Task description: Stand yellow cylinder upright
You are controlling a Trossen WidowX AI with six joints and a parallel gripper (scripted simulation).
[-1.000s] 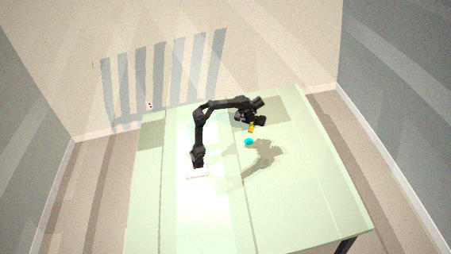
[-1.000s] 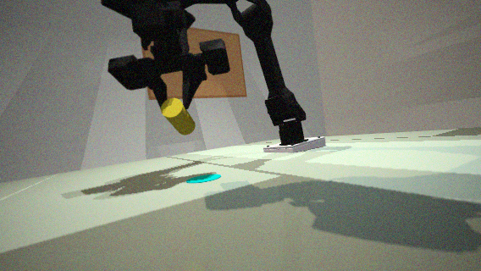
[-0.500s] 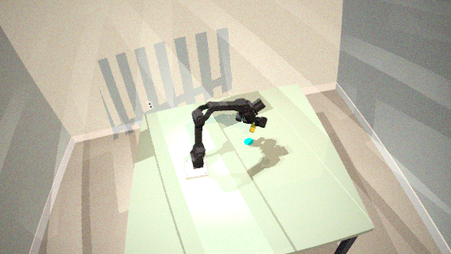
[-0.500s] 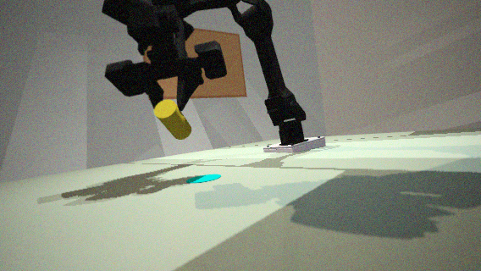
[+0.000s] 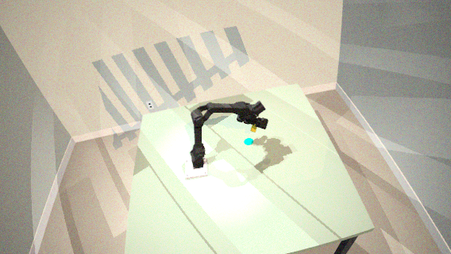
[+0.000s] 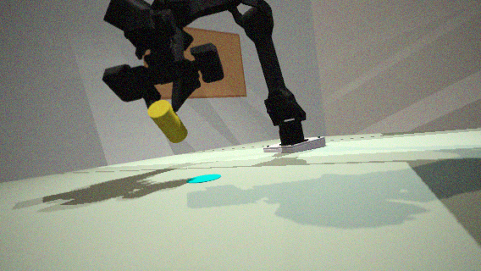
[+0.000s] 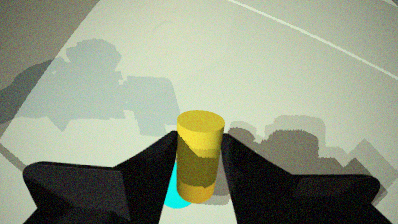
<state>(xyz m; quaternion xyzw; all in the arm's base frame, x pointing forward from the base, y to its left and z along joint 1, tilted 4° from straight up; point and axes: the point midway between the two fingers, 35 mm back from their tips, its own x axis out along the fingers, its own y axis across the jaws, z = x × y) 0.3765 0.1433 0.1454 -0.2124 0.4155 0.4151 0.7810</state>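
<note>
Right now the cyan circle is 110 mm below my gripper tip, 60 mm behind it and 30 mm to the right of it. Also, from my gripper tip: yellow tall cylinder 10 mm to the right, 10 mm below, 10 mm behind.
</note>
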